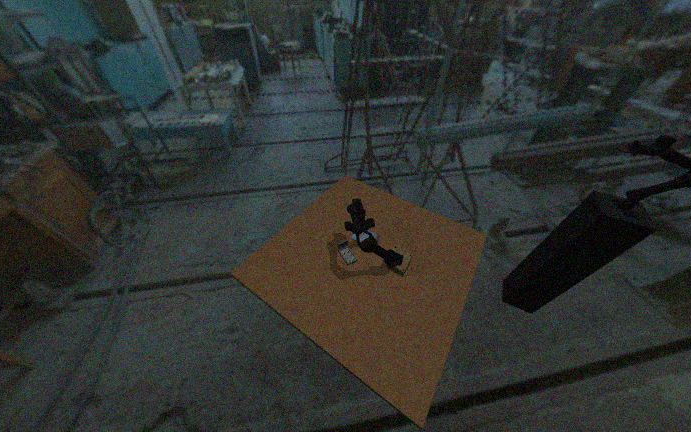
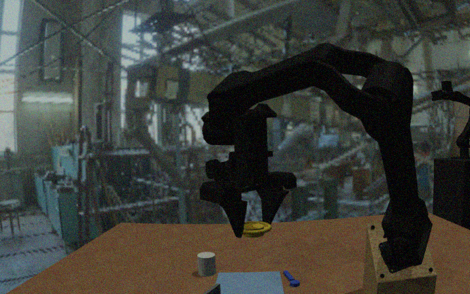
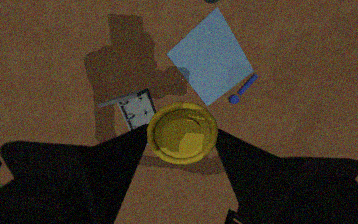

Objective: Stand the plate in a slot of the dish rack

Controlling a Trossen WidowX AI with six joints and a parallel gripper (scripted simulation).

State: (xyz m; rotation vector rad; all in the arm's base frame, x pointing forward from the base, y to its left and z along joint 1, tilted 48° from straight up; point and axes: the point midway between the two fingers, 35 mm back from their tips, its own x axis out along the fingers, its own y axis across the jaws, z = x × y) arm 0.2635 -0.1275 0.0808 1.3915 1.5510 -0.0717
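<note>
Right now my gripper tip is 30 mm short of the grey dish rack, 100 mm to the right of it and 140 mm above it. The rest, counted from my gripper tip: light blue sheet (110 mm to the right, 160 mm below); then yellow plate (10 mm above); then blue spoon (100 mm behind, 110 mm to the right, 160 mm below).
</note>
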